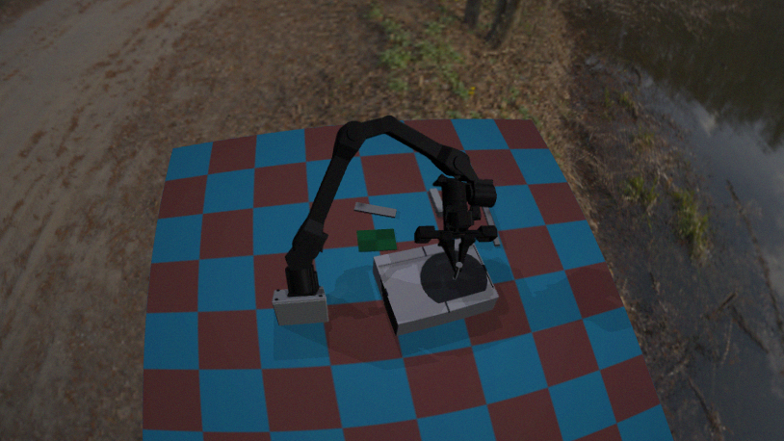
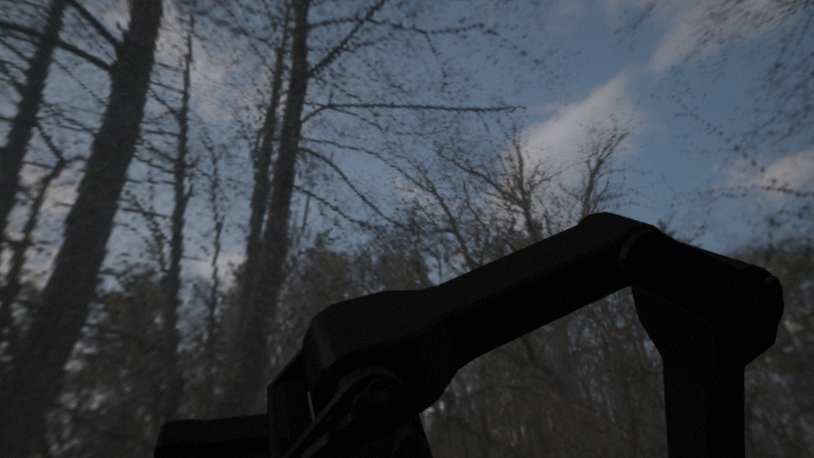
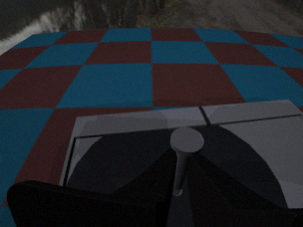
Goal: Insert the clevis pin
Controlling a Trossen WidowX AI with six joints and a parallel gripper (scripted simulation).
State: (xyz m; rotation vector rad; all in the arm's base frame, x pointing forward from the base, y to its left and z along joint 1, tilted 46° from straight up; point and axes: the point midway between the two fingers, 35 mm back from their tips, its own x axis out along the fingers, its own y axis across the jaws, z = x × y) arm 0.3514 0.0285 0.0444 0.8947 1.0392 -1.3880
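My gripper tip is 1 cm above the steel clevis pin. Round my gripper tip: steel tray (5 cm below, 4 cm behind, 1 cm to the left); then flat green piece (17 cm to the left, 16 cm behind, 9 cm below); then dark round disc (3 cm below, 1 cm to the left).
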